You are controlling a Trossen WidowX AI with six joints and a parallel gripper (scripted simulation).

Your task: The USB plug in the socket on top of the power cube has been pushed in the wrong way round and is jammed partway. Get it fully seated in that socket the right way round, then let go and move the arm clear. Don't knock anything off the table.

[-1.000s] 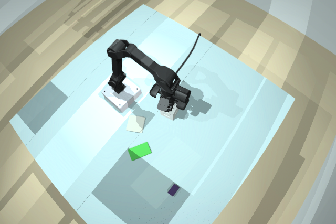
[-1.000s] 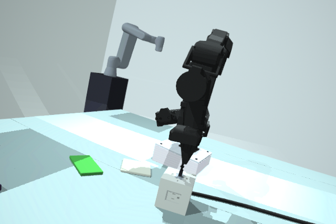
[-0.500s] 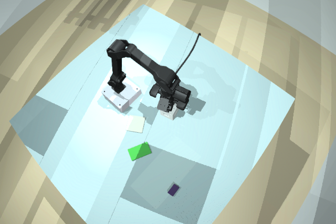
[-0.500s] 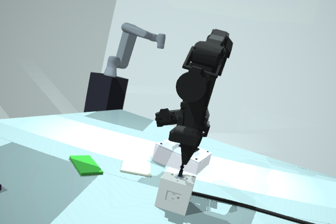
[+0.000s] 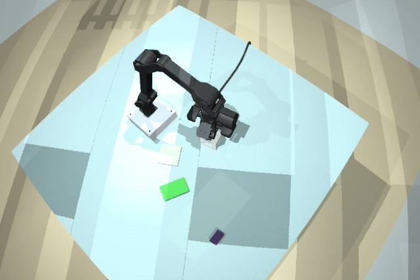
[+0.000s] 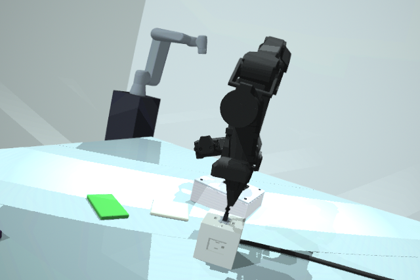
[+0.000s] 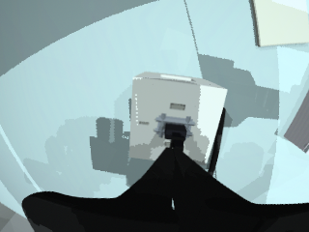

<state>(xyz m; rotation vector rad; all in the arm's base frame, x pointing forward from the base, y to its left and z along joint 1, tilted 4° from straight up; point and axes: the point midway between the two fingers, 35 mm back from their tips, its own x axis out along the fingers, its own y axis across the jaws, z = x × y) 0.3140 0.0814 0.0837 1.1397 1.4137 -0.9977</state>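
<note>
Right now my gripper tip is 2 cm above the USB plug. The rest, counted from my gripper tip: pale flat card: 18 cm to the right, 11 cm below, 10 cm behind; green flat card: 28 cm to the right, 11 cm below, 2 cm ahead; USB socket: 4 cm below.
</note>
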